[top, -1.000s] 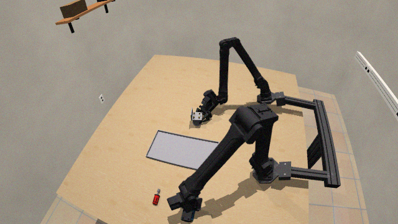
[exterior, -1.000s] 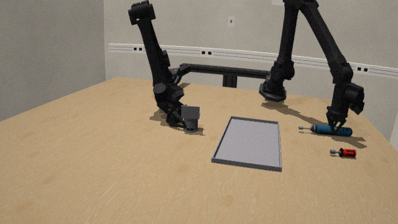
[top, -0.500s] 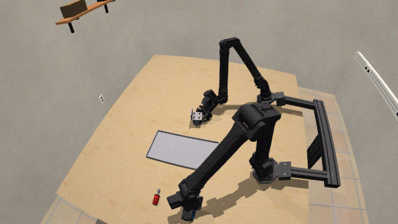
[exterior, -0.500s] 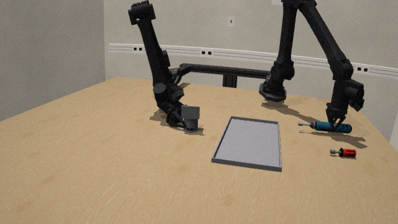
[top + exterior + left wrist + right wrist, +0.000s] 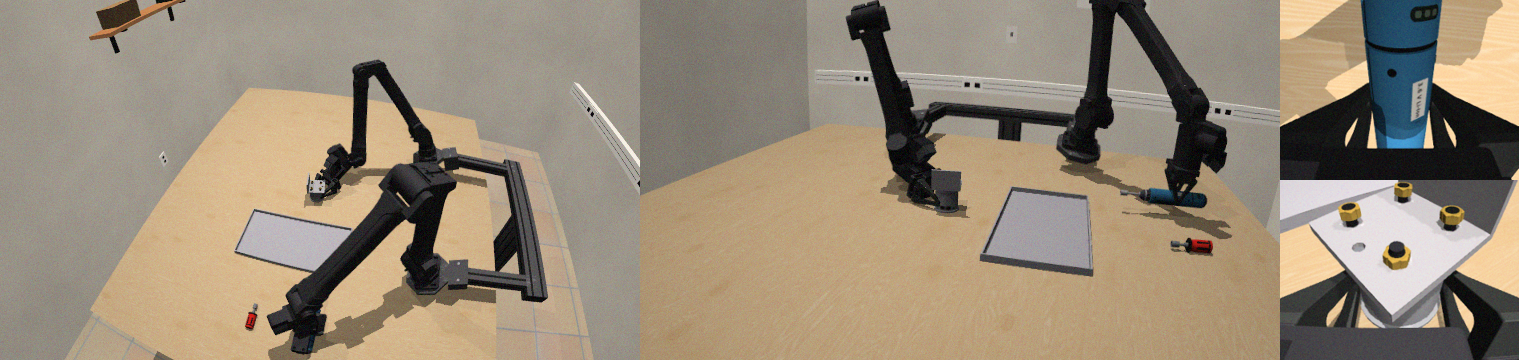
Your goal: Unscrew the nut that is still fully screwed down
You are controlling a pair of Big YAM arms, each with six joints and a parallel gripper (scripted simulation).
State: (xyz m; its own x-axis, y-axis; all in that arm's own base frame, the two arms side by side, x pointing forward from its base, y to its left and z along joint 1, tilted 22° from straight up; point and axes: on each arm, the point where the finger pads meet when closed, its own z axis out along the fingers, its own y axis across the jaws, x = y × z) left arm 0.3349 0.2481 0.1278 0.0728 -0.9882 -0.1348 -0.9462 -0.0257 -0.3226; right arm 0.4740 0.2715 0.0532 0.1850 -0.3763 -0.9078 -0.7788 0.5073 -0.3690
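Now: the grey bracket 5 cm above my right hand. The rest, counted from my right hand: shallow grey tray (4 cm ahead, 25 cm to the left, 2 cm below); then small red-handled screwdriver (9 cm ahead, 59 cm to the left, 1 cm below).
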